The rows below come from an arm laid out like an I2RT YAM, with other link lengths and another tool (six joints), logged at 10 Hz.
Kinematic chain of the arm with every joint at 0, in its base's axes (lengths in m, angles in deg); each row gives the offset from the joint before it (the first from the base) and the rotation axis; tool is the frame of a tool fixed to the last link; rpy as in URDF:
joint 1: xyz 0 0 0.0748 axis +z
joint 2: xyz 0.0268 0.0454 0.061 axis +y
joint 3: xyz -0.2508 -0.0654 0 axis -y
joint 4: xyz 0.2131 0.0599 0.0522 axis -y
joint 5: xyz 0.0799 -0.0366 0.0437 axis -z
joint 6: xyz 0.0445 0 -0.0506 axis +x
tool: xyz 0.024 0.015 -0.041 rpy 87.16 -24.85 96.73
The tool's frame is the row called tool.
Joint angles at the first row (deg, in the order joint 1, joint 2, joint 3, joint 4, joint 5, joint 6):
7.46 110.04 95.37 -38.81 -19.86 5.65
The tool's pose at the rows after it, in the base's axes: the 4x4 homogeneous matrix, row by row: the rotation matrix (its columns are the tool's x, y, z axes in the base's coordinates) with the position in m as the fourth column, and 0 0 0 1 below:
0.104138, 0.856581, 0.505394, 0.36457; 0.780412, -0.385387, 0.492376, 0.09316; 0.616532, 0.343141, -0.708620, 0.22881; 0, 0, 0, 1
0.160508, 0.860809, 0.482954, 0.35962; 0.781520, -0.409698, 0.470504, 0.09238; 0.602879, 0.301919, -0.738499, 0.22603; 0, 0, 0, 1
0.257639, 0.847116, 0.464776, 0.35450; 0.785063, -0.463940, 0.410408, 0.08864; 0.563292, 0.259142, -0.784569, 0.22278; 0, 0, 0, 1
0.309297, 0.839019, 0.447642, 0.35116; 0.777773, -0.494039, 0.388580, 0.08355; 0.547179, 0.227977, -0.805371, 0.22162; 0, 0, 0, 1
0.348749, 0.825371, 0.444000, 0.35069; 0.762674, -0.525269, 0.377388, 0.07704; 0.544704, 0.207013, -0.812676, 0.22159; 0, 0, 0, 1
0.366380, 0.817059, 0.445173, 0.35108; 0.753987, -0.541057, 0.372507, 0.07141; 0.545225, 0.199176, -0.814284, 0.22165; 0, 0, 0, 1
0.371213, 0.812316, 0.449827, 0.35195; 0.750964, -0.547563, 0.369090, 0.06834; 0.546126, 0.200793, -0.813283, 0.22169; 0, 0, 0, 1
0.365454, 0.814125, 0.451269, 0.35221; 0.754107, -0.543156, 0.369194, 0.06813; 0.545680, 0.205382, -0.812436, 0.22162; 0, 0, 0, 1
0.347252, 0.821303, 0.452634, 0.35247; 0.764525, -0.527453, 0.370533, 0.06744; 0.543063, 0.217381, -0.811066, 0.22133; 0, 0, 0, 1
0.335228, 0.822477, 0.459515, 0.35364; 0.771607, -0.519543, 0.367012, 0.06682; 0.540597, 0.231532, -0.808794, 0.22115; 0, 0, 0, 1
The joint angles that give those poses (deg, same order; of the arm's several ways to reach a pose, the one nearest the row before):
7.46 110.04 95.35 -40.27 -19.84 6.63
7.46 110.15 95.24 -42.57 -18.74 8.16
7.22 110.24 95.24 -45.67 -15.51 11.03
6.48 110.24 95.20 -47.64 -14.79 12.27
5.34 110.23 95.20 -48.56 -14.79 13.34
4.38 110.23 95.20 -48.88 -14.98 13.54
3.88 110.23 95.20 -48.77 -15.00 13.50
3.88 110.24 95.20 -48.64 -14.98 13.17
3.88 110.24 95.20 -48.42 -14.98 12.03
3.88 110.24 95.20 -47.94 -14.70 11.40

